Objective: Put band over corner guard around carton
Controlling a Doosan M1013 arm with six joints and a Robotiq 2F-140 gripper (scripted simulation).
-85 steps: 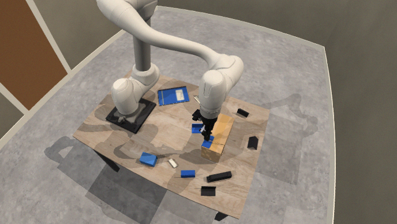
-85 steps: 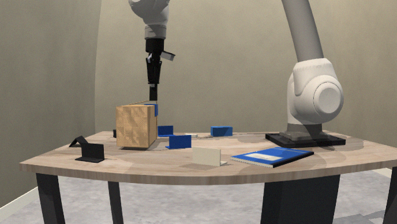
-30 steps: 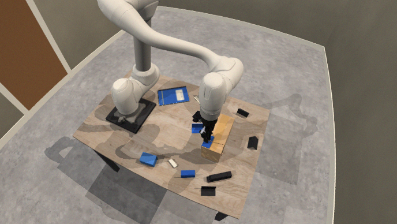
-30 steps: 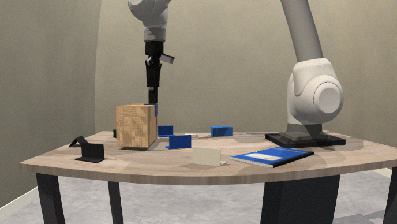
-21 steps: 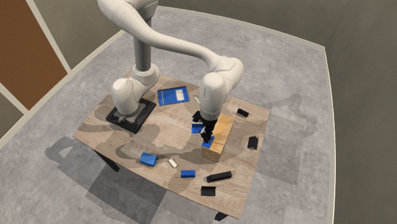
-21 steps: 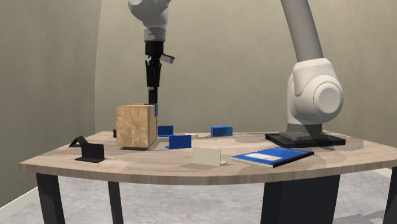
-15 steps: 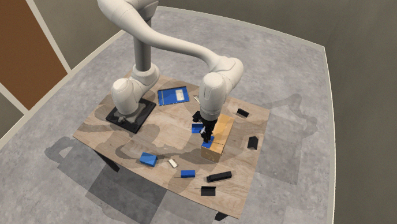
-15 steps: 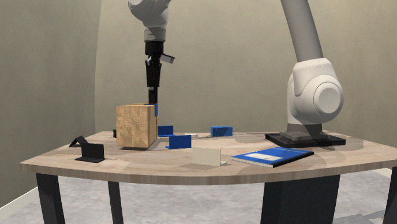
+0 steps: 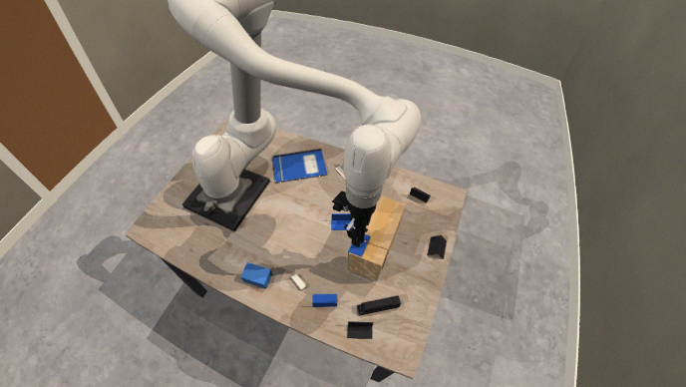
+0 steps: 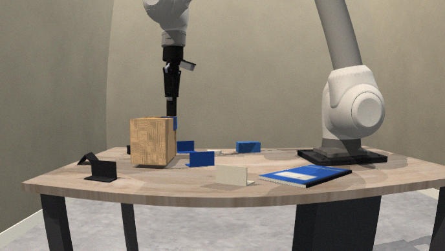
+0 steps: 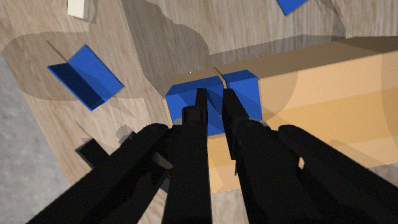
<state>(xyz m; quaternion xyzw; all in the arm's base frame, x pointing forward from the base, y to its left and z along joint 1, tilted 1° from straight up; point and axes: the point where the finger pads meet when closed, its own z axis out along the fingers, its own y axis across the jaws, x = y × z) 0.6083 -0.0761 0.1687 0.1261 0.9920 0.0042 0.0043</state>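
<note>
Right now my hand is 50 mm above the blue corner guard. From my hand the other things lie so: tan carton (100 mm below, 80 mm to the left, 50 mm ahead); blue block (290 mm behind, 190 mm to the right, 160 mm below).
</note>
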